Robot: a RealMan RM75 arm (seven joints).
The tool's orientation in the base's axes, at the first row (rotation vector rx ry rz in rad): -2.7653 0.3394 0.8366
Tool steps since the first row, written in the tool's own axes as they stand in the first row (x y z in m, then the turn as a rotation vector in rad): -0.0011 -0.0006 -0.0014 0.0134 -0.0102 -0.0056; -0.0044 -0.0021 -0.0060 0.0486 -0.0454 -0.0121; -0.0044 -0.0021 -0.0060 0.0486 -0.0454 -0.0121; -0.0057 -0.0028 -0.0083 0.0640 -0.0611 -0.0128; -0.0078 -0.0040 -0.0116 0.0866 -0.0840 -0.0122; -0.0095 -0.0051 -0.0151 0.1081 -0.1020 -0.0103; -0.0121 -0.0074 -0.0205 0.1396 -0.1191 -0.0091
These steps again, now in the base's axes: 0.0000 0.0003 0.0018 0.0166 0.0060 -0.0015; 0.0001 0.0009 0.0077 0.0585 0.0321 -0.0108; 0.0001 0.0009 0.0077 0.0585 0.0321 -0.0108; 0.0004 0.0012 0.0104 0.0758 0.0444 -0.0165; 0.0008 0.0017 0.0144 0.1003 0.0628 -0.0263; 0.0015 0.0020 0.0184 0.1219 0.0771 -0.0373; 0.0028 0.0030 0.0246 0.1517 0.0888 -0.0535
